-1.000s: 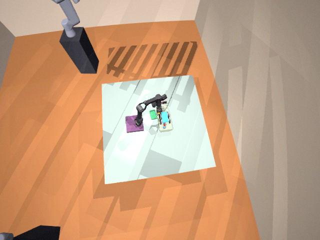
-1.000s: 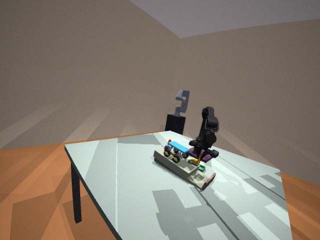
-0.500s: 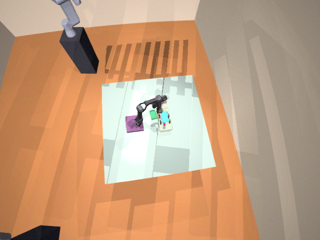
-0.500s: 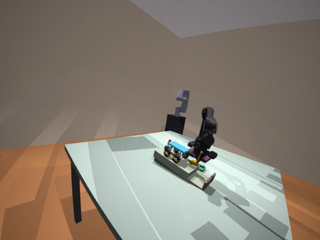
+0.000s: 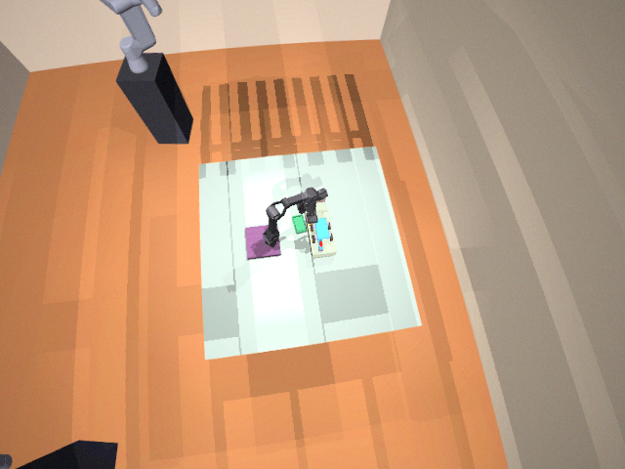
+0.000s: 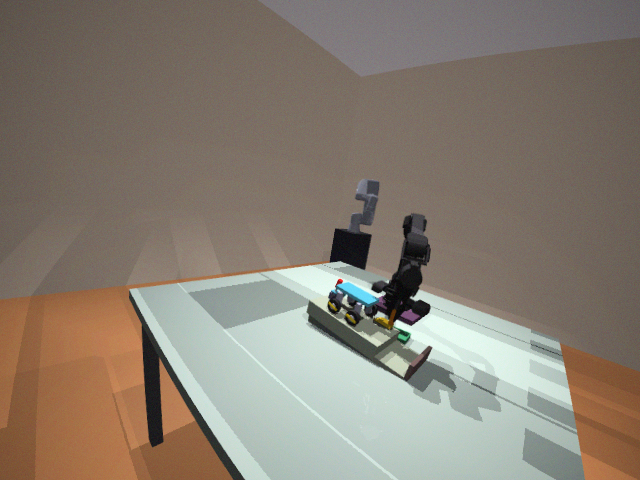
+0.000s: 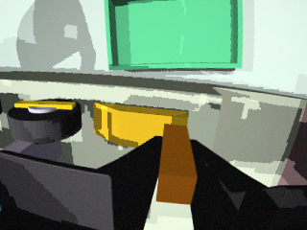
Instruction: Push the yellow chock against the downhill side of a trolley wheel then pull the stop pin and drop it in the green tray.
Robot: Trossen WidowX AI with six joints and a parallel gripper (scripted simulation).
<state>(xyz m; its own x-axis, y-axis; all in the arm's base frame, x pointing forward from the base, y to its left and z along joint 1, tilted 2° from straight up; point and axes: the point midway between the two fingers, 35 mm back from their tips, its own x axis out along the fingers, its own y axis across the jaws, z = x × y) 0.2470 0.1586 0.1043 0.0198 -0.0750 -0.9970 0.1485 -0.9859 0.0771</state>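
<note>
Now: gripper tip 6 cm short of the stop pin, 21 cm to the left of it and 4 cm below it. Round my gripper tip: green tray 7 cm behind, 3 cm to the right, 10 cm below; ramp 7 cm ahead, 11 cm to the right, 4 cm below; yellow chock 2 cm to the right, 1 cm below.
</note>
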